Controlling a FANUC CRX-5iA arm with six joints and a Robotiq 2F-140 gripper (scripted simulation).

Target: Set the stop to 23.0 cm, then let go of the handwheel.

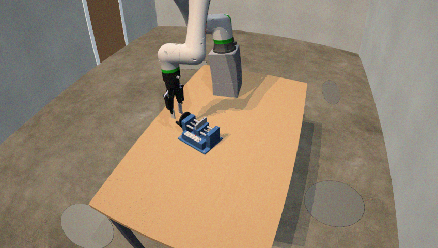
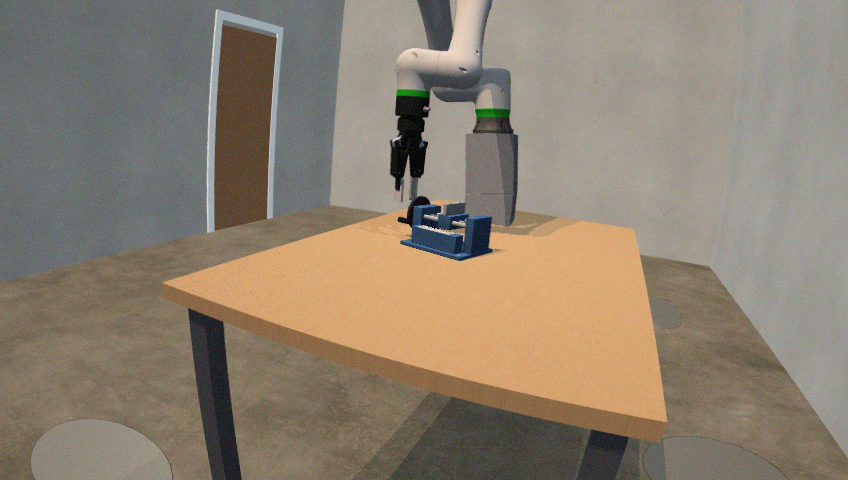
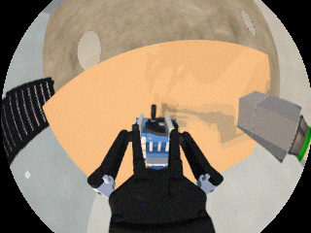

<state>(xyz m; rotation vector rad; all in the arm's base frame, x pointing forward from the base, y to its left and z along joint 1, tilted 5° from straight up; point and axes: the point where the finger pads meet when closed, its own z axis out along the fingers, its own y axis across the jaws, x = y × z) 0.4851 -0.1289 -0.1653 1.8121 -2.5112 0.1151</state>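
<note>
The black handwheel lies 2 cm to the left of my hand and 8 cm below it. From my hand the other things lie so: grey stop plate 4 cm ahead, 15 cm to the left, 5 cm below.
</note>
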